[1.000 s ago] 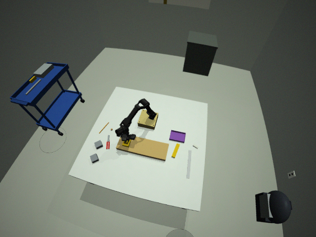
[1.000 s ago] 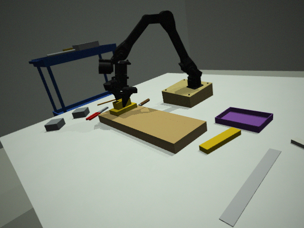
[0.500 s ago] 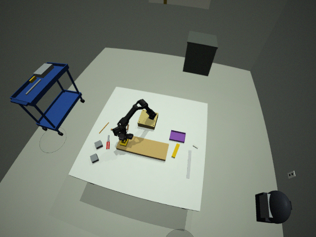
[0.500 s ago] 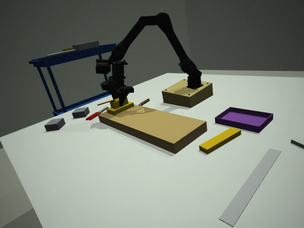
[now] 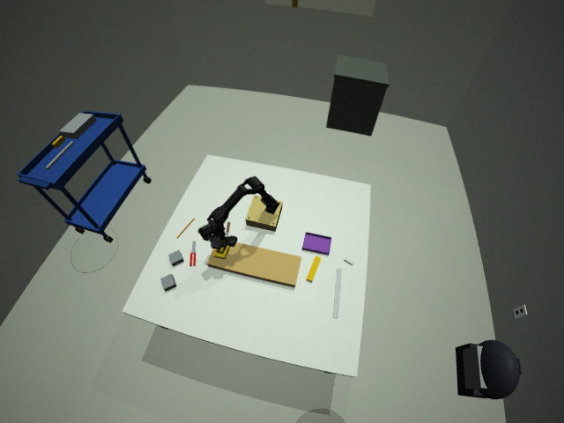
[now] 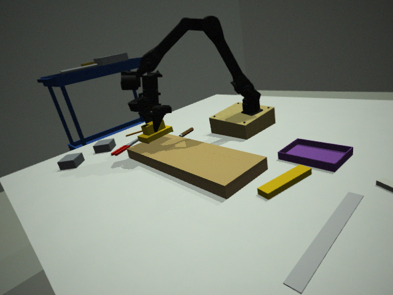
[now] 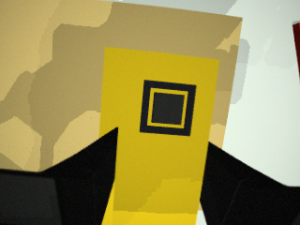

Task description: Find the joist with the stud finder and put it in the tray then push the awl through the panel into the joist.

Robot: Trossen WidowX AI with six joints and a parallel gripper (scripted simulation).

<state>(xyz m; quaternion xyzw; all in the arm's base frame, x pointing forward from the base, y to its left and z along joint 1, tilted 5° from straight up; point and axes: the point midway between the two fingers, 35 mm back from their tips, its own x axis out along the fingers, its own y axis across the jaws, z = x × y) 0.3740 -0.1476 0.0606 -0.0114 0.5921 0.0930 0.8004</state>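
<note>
The purple tray is 49 cm to the left of my gripper tip, 29 cm behind it and 7 cm below it. Round my gripper tip: awl: 15 cm behind, 8 cm below, 6 cm to the right; then yellow stud finder: 2 cm above, 1 cm ahead; then thin wooden stick: 33 cm to the right, 8 cm below, 7 cm behind.
</note>
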